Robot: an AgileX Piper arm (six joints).
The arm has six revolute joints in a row. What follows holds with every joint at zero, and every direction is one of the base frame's.
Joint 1 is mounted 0.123 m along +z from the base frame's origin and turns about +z.
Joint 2 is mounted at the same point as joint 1 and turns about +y.
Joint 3 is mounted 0.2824 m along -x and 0.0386 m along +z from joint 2 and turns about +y.
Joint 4 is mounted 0.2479 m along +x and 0.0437 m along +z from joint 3 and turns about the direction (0.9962, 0, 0.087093).
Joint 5 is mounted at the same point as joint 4 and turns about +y.
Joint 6 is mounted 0.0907 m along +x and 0.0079 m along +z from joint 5 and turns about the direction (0.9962, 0, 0.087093).
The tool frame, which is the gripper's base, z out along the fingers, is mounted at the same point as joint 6; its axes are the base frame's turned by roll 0, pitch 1.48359 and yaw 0 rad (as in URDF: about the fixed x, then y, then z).
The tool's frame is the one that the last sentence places.
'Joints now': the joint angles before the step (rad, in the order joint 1, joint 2, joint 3, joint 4, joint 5, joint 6). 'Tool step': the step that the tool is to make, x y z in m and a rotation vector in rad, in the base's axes. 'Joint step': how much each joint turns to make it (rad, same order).
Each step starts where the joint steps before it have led.
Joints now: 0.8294 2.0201 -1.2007 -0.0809 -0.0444 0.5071
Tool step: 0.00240 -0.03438 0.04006 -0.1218 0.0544 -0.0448
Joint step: -0.0565 -0.1376 0.0000 -0.0068 0.2636 -0.0365
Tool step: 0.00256 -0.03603 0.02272 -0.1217 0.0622 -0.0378
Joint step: -0.0677 -0.0891 0.0000 0.0002 0.2163 -0.0599
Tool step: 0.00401 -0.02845 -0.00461 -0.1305 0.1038 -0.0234
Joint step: -0.0630 -0.0105 0.0020 0.0031 0.1690 -0.0630
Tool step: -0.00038 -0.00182 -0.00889 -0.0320 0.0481 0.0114
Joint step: -0.0058 0.0201 0.0000 0.0211 0.0363 -0.0330
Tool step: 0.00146 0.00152 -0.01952 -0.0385 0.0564 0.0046
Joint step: 0.0000 0.0513 0.0000 0.0081 0.0166 -0.0104
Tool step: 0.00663 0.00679 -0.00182 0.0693 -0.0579 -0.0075
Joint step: 0.0000 0.0141 0.0000 0.0233 -0.1020 -0.0016
